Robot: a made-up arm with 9 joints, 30 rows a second.
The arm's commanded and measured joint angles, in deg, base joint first. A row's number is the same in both.
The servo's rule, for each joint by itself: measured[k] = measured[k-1] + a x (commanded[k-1-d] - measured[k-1]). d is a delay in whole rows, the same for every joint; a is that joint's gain. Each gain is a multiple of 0.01, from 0.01 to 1. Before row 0 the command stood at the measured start. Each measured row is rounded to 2 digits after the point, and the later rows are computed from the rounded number. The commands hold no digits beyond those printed.
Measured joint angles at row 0:
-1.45 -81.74 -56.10 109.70 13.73 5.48 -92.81 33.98 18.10
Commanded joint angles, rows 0 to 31:
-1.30 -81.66 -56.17 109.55 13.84 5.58 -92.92 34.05 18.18
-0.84 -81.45 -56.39 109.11 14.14 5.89 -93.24 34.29 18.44
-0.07 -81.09 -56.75 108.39 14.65 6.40 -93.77 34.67 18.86
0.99 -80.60 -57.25 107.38 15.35 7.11 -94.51 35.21 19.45
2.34 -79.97 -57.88 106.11 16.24 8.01 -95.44 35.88 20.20
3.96 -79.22 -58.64 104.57 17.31 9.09 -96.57 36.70 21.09
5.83 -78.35 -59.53 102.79 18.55 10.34 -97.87 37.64 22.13
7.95 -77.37 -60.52 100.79 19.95 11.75 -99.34 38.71 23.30
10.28 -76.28 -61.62 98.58 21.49 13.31 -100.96 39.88 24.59
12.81 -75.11 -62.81 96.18 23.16 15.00 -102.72 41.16 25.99
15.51 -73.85 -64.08 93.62 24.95 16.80 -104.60 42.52 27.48
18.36 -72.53 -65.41 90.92 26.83 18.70 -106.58 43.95 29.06
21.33 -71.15 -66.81 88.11 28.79 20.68 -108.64 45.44 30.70
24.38 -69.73 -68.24 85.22 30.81 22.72 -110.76 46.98 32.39
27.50 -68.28 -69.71 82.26 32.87 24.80 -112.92 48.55 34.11
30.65 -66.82 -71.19 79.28 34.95 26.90 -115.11 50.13 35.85
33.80 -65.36 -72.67 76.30 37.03 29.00 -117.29 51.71 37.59
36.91 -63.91 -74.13 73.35 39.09 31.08 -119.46 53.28 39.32
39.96 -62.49 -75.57 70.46 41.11 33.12 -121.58 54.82 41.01
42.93 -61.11 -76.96 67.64 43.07 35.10 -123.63 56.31 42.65
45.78 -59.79 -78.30 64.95 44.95 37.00 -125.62 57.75 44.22
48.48 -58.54 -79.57 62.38 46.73 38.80 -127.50 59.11 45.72
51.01 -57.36 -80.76 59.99 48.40 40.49 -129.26 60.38 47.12
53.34 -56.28 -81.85 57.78 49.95 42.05 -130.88 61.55 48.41
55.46 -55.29 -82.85 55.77 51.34 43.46 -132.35 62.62 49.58
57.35 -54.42 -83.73 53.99 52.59 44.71 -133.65 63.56 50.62
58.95 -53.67 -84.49 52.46 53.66 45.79 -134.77 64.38 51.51
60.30 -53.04 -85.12 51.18 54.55 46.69 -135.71 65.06 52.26
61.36 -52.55 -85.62 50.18 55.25 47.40 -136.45 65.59 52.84
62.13 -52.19 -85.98 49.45 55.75 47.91 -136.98 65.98 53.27
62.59 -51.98 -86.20 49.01 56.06 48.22 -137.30 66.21 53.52
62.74 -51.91 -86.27 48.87 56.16 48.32 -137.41 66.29 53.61
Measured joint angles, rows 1 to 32:
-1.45 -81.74 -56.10 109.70 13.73 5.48 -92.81 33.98 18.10
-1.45 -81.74 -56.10 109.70 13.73 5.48 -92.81 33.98 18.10
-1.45 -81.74 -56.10 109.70 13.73 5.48 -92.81 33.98 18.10
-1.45 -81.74 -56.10 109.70 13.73 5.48 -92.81 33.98 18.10
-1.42 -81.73 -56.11 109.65 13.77 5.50 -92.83 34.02 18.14
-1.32 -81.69 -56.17 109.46 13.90 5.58 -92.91 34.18 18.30
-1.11 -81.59 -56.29 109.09 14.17 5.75 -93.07 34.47 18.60
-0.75 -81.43 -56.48 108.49 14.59 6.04 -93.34 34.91 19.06
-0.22 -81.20 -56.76 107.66 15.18 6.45 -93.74 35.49 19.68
0.49 -80.88 -57.14 106.58 15.95 7.00 -94.28 36.22 20.44
1.40 -80.48 -57.62 105.25 16.89 7.70 -94.96 37.07 21.35
2.51 -79.98 -58.20 103.69 17.99 8.55 -95.79 38.05 22.40
3.83 -79.39 -58.88 101.90 19.25 9.55 -96.77 39.15 23.58
5.36 -78.71 -59.67 99.90 20.66 10.69 -97.90 40.36 24.88
7.09 -77.93 -60.55 97.70 22.20 11.97 -99.17 41.66 26.28
9.01 -77.07 -61.52 95.33 23.87 13.38 -100.58 43.03 27.78
11.10 -76.12 -62.58 92.80 25.64 14.91 -102.11 44.48 29.36
13.36 -75.10 -63.71 90.15 27.50 16.55 -103.75 45.98 31.00
15.76 -74.01 -64.91 87.39 29.43 18.28 -105.49 47.52 32.68
18.29 -72.86 -66.17 84.55 31.42 20.09 -107.32 49.09 34.39
20.93 -71.66 -67.47 81.66 33.44 21.96 -109.21 50.66 36.12
23.65 -70.42 -68.80 78.75 35.47 23.88 -111.16 52.23 37.85
26.42 -69.15 -70.15 75.85 37.50 25.82 -113.14 53.78 39.56
29.23 -67.86 -71.51 72.98 39.51 27.77 -115.13 55.30 41.23
32.04 -66.57 -72.87 70.17 41.47 29.71 -117.12 56.77 42.84
34.83 -65.29 -74.21 67.44 43.36 31.62 -119.09 58.17 44.40
37.58 -64.02 -75.52 64.83 45.17 33.48 -121.02 59.50 45.87
40.26 -62.78 -76.79 62.36 46.89 35.28 -122.89 60.73 47.24
42.84 -61.58 -78.00 60.05 48.49 37.00 -124.69 61.86 48.50
45.31 -60.43 -79.15 57.93 49.97 38.62 -126.39 62.88 49.64
47.63 -59.35 -80.22 56.02 51.30 40.13 -127.98 63.78 50.65
49.78 -58.34 -81.20 54.33 52.47 41.51 -129.45 64.55 51.52
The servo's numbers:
d 4
a 0.17 0.16 0.20 0.35 0.36 0.21 0.19 0.60 0.54

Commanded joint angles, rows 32 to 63:
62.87 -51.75 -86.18 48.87 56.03 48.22 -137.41 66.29 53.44
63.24 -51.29 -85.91 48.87 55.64 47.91 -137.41 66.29 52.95
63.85 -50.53 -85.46 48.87 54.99 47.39 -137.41 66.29 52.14
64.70 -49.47 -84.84 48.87 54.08 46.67 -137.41 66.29 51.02
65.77 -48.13 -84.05 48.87 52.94 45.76 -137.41 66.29 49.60
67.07 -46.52 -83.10 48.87 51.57 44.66 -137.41 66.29 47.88
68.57 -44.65 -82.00 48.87 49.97 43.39 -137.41 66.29 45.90
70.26 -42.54 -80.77 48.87 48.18 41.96 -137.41 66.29 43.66
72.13 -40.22 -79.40 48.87 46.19 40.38 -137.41 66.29 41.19
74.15 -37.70 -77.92 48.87 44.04 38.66 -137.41 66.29 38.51
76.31 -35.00 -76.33 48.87 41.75 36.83 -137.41 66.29 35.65
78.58 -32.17 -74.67 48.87 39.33 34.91 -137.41 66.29 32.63
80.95 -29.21 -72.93 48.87 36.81 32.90 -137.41 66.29 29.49
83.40 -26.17 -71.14 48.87 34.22 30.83 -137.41 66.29 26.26
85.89 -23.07 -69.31 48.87 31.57 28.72 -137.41 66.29 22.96
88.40 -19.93 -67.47 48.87 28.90 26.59 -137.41 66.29 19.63
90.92 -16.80 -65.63 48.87 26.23 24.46 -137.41 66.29 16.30
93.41 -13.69 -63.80 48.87 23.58 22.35 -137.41 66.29 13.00
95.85 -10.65 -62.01 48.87 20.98 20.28 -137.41 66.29 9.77
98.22 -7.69 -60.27 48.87 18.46 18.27 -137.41 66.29 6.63
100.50 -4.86 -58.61 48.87 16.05 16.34 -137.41 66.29 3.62
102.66 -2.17 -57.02 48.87 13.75 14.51 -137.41 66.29 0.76
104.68 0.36 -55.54 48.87 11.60 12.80 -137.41 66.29 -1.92
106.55 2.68 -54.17 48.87 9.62 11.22 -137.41 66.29 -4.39
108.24 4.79 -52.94 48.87 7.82 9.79 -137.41 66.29 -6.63
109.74 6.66 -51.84 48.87 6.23 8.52 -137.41 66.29 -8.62
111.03 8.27 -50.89 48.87 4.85 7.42 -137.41 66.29 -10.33
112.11 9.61 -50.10 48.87 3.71 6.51 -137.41 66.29 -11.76
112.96 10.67 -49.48 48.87 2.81 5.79 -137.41 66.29 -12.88
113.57 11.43 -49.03 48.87 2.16 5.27 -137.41 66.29 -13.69
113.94 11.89 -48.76 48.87 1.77 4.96 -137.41 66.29 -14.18
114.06 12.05 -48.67 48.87 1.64 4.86 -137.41 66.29 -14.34
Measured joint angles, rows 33 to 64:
51.75 -57.41 -82.08 52.88 53.47 42.75 -130.78 65.17 52.23
53.51 -56.57 -82.86 51.68 54.29 43.83 -131.96 65.66 52.79
55.05 -55.84 -83.53 50.75 54.93 44.75 -132.97 65.99 53.18
56.36 -55.21 -84.08 50.09 55.37 45.50 -133.81 66.17 53.41
57.47 -54.66 -84.50 49.66 55.61 46.07 -134.49 66.24 53.43
58.45 -54.12 -84.78 49.38 55.62 46.46 -135.04 66.27 53.17
59.37 -53.55 -84.92 49.20 55.39 46.66 -135.49 66.28 52.61
60.28 -52.90 -84.90 49.08 54.92 46.66 -135.85 66.29 51.75
61.21 -52.14 -84.73 49.01 54.21 46.47 -136.15 66.29 50.59
62.21 -51.24 -84.40 48.96 53.26 46.09 -136.39 66.29 49.13
63.29 -50.19 -83.92 48.93 52.08 45.52 -136.58 66.29 47.39
64.47 -48.97 -83.29 48.91 50.68 44.77 -136.74 66.29 45.38
65.77 -47.57 -82.51 48.90 49.06 43.85 -136.87 66.29 43.12
67.19 -45.99 -81.59 48.89 47.25 42.76 -136.97 66.29 40.63
68.74 -44.23 -80.54 48.88 45.27 41.51 -137.05 66.29 37.94
70.41 -42.30 -79.37 48.88 43.13 40.12 -137.12 66.29 35.07
72.20 -40.21 -78.08 48.88 40.85 38.60 -137.18 66.29 32.06
74.10 -37.96 -76.69 48.88 38.46 36.97 -137.22 66.29 28.93
76.10 -35.58 -75.21 48.88 35.98 35.24 -137.26 66.29 25.71
78.19 -33.08 -73.66 48.88 33.43 33.42 -137.29 66.29 22.43
80.35 -30.48 -72.05 48.88 30.84 31.54 -137.31 66.29 19.12
82.57 -27.79 -70.40 48.88 28.23 29.61 -137.33 66.29 15.82
84.83 -25.05 -68.72 48.88 25.62 27.65 -137.35 66.29 12.55
87.11 -22.27 -67.03 48.88 23.04 25.68 -137.36 66.29 9.35
89.39 -19.48 -65.35 48.88 20.52 23.72 -137.37 66.29 6.26
91.65 -16.71 -63.68 48.88 18.08 21.79 -137.38 66.29 3.29
93.87 -13.98 -62.05 48.88 15.75 19.90 -137.39 66.29 0.48
96.03 -11.31 -60.47 48.88 13.54 18.08 -137.39 66.29 -2.15
98.11 -8.73 -58.96 48.88 11.48 16.34 -137.39 66.29 -4.57
100.09 -6.27 -57.54 48.88 9.59 14.70 -137.39 66.29 -6.76
101.95 -3.94 -56.21 48.88 7.88 13.17 -137.39 66.29 -8.69
103.68 -1.77 -54.99 48.88 6.38 11.77 -137.39 66.29 -10.35

